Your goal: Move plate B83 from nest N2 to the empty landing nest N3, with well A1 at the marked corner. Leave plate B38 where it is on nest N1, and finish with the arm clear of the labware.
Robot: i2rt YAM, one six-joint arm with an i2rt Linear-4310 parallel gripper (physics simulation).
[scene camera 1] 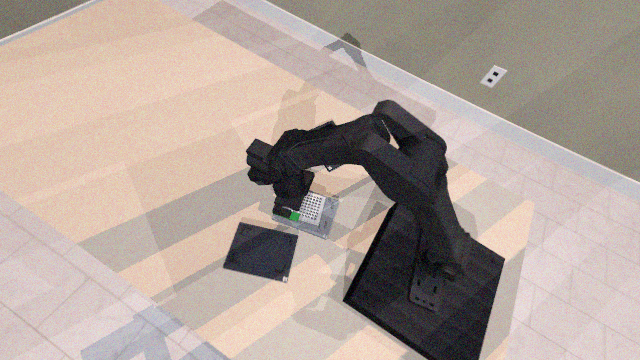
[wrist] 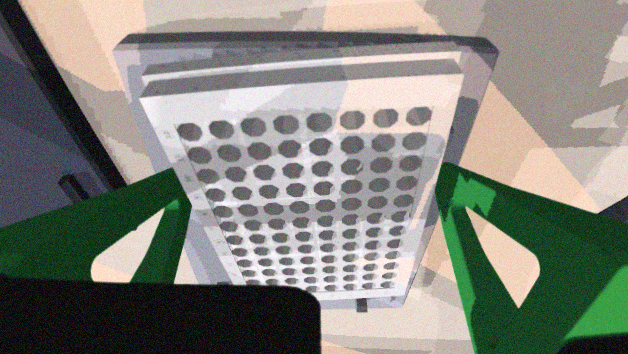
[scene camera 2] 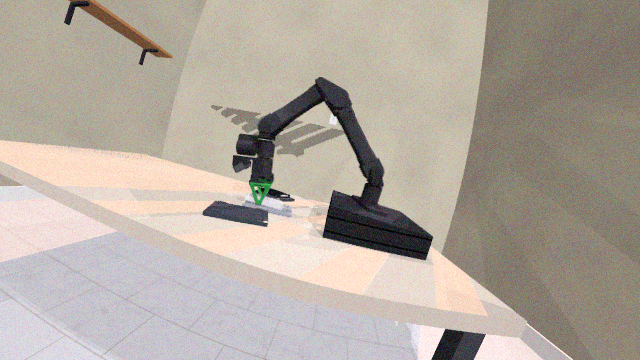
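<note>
A white multi-well plate (scene camera 1: 312, 206) (scene camera 2: 270, 201) (wrist: 320, 195) sits on a light grey nest (scene camera 1: 331, 215) (scene camera 2: 286, 212) (wrist: 472, 70), turned slightly against the nest's rim in the wrist view. No plate or nest name is readable. My gripper (scene camera 1: 294, 215) (scene camera 2: 260, 194) (wrist: 314, 177) is open, its green fingers on either side of the plate, with a narrow gap visible at the right finger. A dark nest (scene camera 1: 260, 252) (scene camera 2: 235, 213) (wrist: 40, 135) beside it carries no plate. Another dark nest (scene camera 2: 281, 195) is behind, mostly hidden by the arm; whether it holds a plate cannot be told.
The arm's black base block (scene camera 1: 425, 295) (scene camera 2: 377, 225) stands to the right of the nests. The forearm reaches over the rear nest. The table edge (scene camera 2: 250, 265) runs along the front. A wooden shelf (scene camera 2: 125, 31) hangs on the wall at the upper left.
</note>
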